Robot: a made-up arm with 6 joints. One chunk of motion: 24 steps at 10 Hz.
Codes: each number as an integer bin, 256 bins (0 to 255) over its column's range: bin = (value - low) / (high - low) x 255, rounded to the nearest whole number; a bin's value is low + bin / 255 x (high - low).
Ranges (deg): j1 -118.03..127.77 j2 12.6..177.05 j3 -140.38..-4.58 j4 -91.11..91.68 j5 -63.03..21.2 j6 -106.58..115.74
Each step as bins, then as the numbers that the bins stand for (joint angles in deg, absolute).
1 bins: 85 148 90 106 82 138
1 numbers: -36.10 108.05 -92.45 -15.13 -35.94 13.73
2 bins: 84 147 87 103 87 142
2 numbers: -37.06 107.40 -94.05 -17.28 -34.29 17.22
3 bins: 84 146 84 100 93 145
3 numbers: -37.06 106.76 -95.65 -19.43 -32.31 19.84
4 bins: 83 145 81 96 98 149
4 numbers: -38.02 106.11 -97.24 -22.29 -30.66 23.32
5 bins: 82 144 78 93 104 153
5 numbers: -38.99 105.47 -98.84 -24.45 -28.68 26.81
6 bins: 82 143 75 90 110 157
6 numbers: -38.99 104.82 -100.44 -26.60 -26.70 30.30
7 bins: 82 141 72 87 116 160
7 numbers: -38.99 103.53 -102.04 -28.75 -24.71 32.91
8 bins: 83 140 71 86 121 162
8 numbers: -38.02 102.89 -102.57 -29.46 -23.06 34.66
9 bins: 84 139 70 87 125 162
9 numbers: -37.06 102.24 -103.10 -28.75 -21.74 34.66
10 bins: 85 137 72 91 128 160
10 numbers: -36.10 100.95 -102.04 -25.88 -20.75 32.91
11 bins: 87 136 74 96 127 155
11 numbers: -34.17 100.31 -100.97 -22.29 -21.08 28.56
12 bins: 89 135 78 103 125 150
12 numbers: -32.24 99.66 -98.84 -17.28 -21.74 24.20
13 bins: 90 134 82 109 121 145
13 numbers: -31.28 99.02 -96.71 -12.98 -23.06 19.84
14 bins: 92 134 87 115 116 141
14 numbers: -29.35 99.02 -94.05 -8.68 -24.71 16.35
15 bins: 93 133 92 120 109 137
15 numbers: -28.39 98.37 -91.39 -5.09 -27.03 12.86
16 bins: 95 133 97 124 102 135
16 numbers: -26.46 98.37 -88.72 -2.22 -29.34 11.12
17 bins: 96 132 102 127 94 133
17 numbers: -25.49 97.73 -86.06 -0.07 -31.98 9.38
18 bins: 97 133 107 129 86 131
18 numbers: -24.53 98.37 -83.40 1.36 -34.62 7.63
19 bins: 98 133 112 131 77 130
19 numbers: -23.57 98.37 -80.73 2.79 -37.60 6.76
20 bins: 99 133 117 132 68 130
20 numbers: -22.60 98.37 -78.07 3.51 -40.57 6.76
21 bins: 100 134 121 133 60 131
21 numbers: -21.64 99.02 -75.94 4.23 -43.21 7.63
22 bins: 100 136 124 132 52 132
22 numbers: -21.64 100.31 -74.34 3.51 -45.85 8.50
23 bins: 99 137 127 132 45 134
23 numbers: -22.60 100.95 -72.75 3.51 -48.17 10.25
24 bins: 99 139 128 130 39 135
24 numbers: -22.60 102.24 -72.21 2.08 -50.15 11.12
